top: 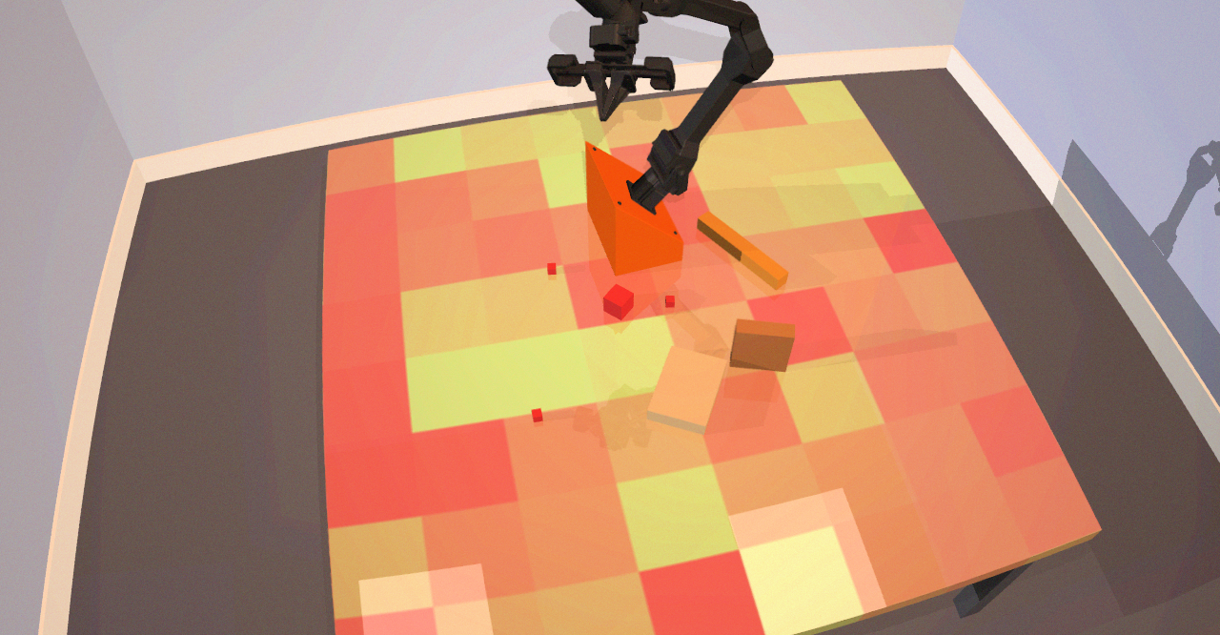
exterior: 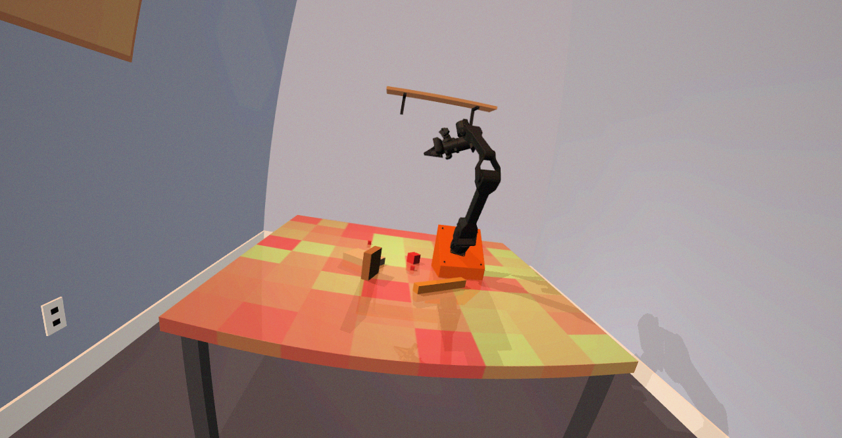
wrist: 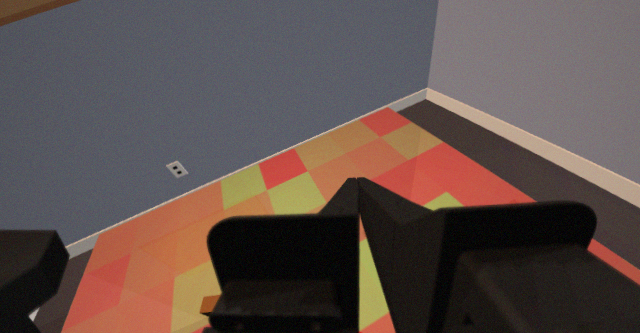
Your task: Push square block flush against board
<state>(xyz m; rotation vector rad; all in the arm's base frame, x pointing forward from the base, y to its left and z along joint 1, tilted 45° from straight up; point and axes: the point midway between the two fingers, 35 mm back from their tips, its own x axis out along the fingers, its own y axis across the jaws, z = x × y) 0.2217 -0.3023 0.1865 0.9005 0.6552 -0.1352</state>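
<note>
My gripper tip is 420 mm above the square block, 260 mm to the right of it and 140 mm short of it. From my gripper tip the other things lie so: red cube 450 mm below, 30 mm to the left, 30 mm behind; thin orange bar 460 mm below, 290 mm to the left, 120 mm behind; tan board 460 mm below, 180 mm ahead, 120 mm to the left.
</note>
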